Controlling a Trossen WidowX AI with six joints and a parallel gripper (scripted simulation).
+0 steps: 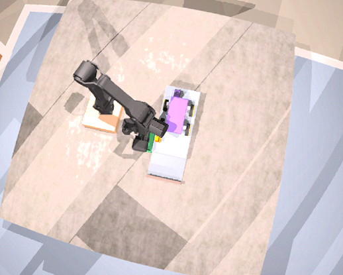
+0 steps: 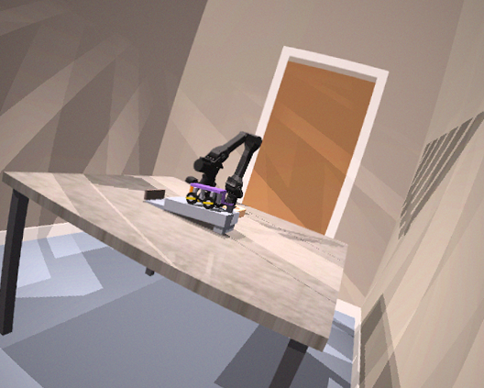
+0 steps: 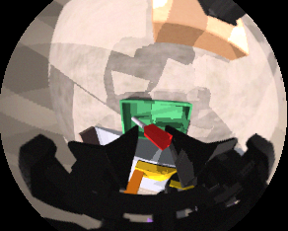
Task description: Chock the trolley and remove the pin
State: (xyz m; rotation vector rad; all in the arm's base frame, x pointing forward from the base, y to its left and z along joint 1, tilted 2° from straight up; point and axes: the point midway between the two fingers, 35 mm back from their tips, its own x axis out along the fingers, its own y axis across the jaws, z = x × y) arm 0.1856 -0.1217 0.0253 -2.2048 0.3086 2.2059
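My gripper tip is 10 mm to the left of the red-headed stop pin. The rest, counted from my gripper tip: yellow chock 60 mm ahead, 40 mm above; grey ramp 130 mm ahead, 70 mm to the left, 10 mm above; green tray 40 mm below.
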